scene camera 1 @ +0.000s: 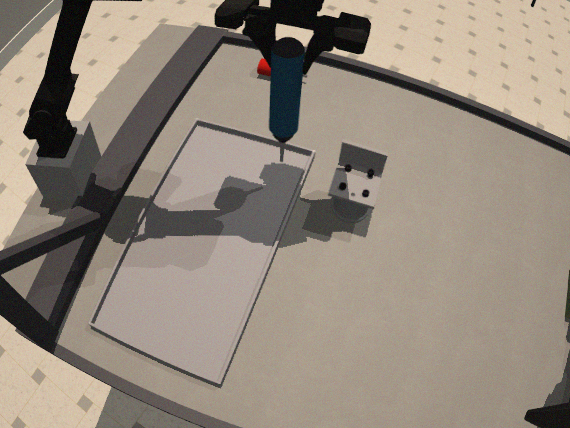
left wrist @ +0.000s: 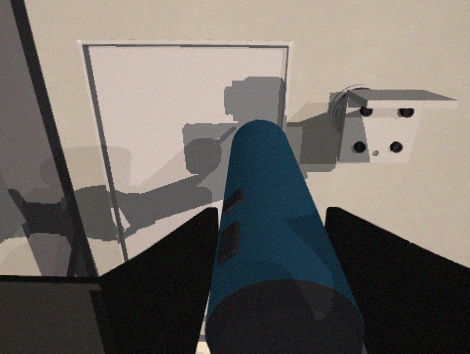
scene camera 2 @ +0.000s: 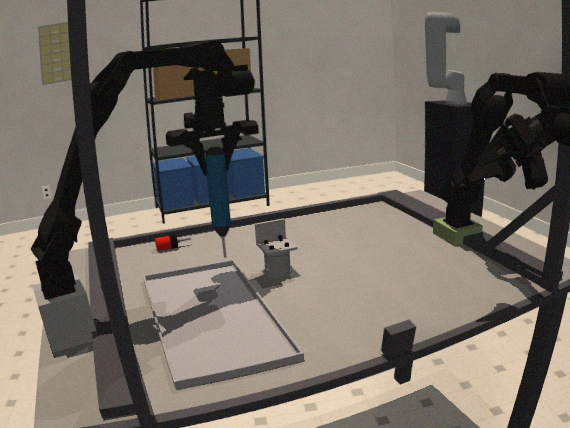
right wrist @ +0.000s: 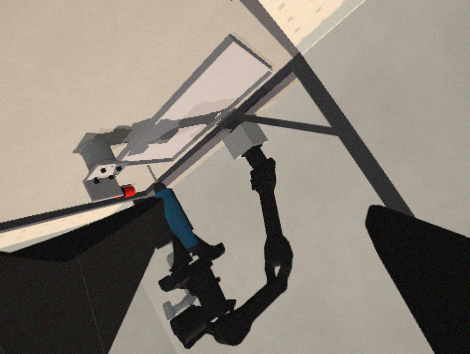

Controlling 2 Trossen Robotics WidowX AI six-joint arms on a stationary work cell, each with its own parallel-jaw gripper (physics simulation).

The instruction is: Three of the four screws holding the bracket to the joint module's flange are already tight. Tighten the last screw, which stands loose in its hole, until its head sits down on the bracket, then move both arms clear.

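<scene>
The silver bracket sits on the round grey joint module. Several black screw heads show on its plate, one of them a screw near a small hole; I cannot tell which screw is loose. My left gripper is shut on the blue screwdriver, held upright in the air. Its thin tip points down, left of the bracket in scene camera 2, apart from the screws. My right gripper is open and empty, far from the bracket.
A shallow white tray lies beside the module. A red-handled tool lies near the table's far edge. Dark frame posts stand around the table. A shelf rack stands behind.
</scene>
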